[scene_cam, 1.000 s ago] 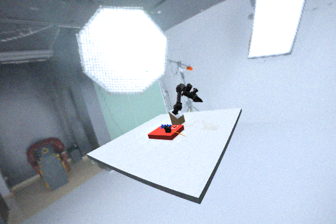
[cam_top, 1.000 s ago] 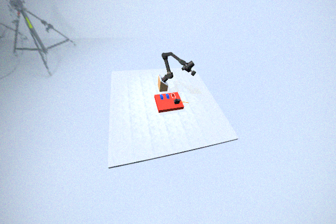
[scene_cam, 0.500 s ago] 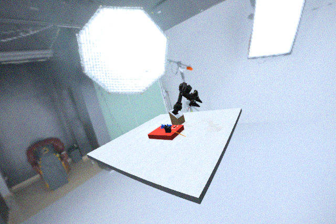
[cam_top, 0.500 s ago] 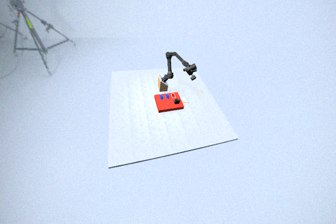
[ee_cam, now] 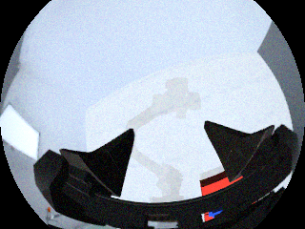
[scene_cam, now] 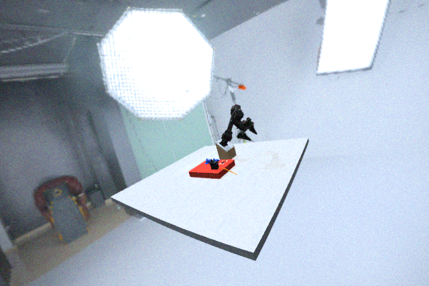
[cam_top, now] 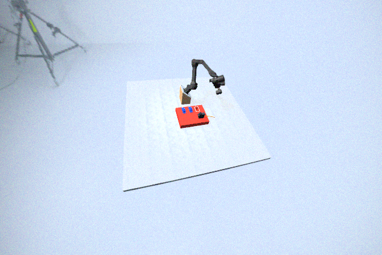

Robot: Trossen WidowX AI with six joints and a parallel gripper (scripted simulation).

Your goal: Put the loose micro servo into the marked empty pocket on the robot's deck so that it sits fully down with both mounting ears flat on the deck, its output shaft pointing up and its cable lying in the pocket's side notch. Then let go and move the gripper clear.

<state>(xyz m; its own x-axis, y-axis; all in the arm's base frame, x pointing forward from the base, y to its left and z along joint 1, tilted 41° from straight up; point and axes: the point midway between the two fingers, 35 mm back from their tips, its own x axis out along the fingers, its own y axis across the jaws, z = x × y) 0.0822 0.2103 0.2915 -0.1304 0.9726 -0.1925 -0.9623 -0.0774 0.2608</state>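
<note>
My gripper tip is 33 cm to the left of the red deck, 22 cm short of it and 18 cm above it.
</note>
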